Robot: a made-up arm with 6 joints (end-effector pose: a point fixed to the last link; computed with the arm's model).
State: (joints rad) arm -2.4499 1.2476 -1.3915 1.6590 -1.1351 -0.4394
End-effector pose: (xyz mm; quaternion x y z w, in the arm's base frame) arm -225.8 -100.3 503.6 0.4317 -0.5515 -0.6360 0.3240
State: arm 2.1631 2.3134 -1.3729 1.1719 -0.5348 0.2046
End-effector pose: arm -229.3 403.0 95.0 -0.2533 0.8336 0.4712 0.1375
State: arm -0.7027 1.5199 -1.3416 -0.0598 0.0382 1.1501
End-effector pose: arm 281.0 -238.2 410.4 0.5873 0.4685 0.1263 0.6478
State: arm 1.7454 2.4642 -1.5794 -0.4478 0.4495 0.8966
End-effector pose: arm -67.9 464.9 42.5 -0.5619 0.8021 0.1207 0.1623
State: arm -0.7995 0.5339 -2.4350 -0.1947 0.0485 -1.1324
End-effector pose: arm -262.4 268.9 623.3 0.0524 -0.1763 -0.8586 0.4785
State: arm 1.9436 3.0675 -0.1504 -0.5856 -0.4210 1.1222
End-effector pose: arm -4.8 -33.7 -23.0 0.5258 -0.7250 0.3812 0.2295
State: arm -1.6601 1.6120 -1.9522 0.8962 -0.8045 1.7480
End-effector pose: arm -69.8 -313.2 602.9 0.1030 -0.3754 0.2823 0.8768
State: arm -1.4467 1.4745 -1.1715 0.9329 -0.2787 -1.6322
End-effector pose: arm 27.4 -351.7 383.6 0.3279 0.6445 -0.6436 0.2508
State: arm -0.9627 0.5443 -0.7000 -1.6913 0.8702 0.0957
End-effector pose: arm 2.8 -102.3 425.1 -0.1517 -0.5957 0.7881 0.0326
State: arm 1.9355 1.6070 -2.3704 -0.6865 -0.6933 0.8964
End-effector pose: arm -105.8 193.1 703.7 -0.1960 -0.0975 0.8908 0.3981
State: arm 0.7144 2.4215 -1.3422 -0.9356 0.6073 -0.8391
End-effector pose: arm 333.3 244.0 19.4 0.8923 -0.3744 0.2507 0.0284
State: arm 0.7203 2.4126 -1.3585 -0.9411 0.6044 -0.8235
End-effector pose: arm 336.2 249.8 26.2 0.8891 -0.3785 0.2572 0.0135
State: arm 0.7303 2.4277 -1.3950 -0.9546 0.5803 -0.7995
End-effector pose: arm 340.4 260.4 26.7 -0.8879 0.3786 -0.2610 0.0110
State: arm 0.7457 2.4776 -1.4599 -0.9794 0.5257 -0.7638
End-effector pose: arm 345.7 277.3 17.8 -0.8896 0.3728 -0.2594 0.0482
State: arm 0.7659 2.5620 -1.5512 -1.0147 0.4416 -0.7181
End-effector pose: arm 350.0 299.3 -1.4 -0.8939 0.3600 -0.2494 0.0957
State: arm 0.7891 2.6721 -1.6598 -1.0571 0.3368 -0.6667
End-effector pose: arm 350.8 323.1 -29.5 -0.8996 0.3412 -0.2293 0.1471
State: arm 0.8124 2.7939 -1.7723 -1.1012 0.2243 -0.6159
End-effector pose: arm 346.4 344.2 -63.2 -0.9057 0.3189 -0.2001 0.1949
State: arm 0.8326 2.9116 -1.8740 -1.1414 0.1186 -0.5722
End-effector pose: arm 337.5 359.1 -97.8 -0.9112 0.2968 -0.1663 0.2325
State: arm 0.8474 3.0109 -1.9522 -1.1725 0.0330 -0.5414
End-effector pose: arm 326.6 366.3 -128.7 -0.9159 0.2782 -0.1345 0.2562
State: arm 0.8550 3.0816 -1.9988 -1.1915 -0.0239 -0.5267
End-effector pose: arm 316.9 366.8 -152.5 -0.9201 0.2655 -0.1108 0.2659
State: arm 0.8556 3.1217 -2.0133 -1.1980 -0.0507 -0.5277
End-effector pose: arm 310.2 362.4 -168.4 -0.9240 0.2592 -0.0975 0.2636
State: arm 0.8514 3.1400 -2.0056 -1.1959 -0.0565 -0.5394
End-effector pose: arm 306.3 355.5 -178.5 -0.9279 0.2572 -0.0920 0.2537
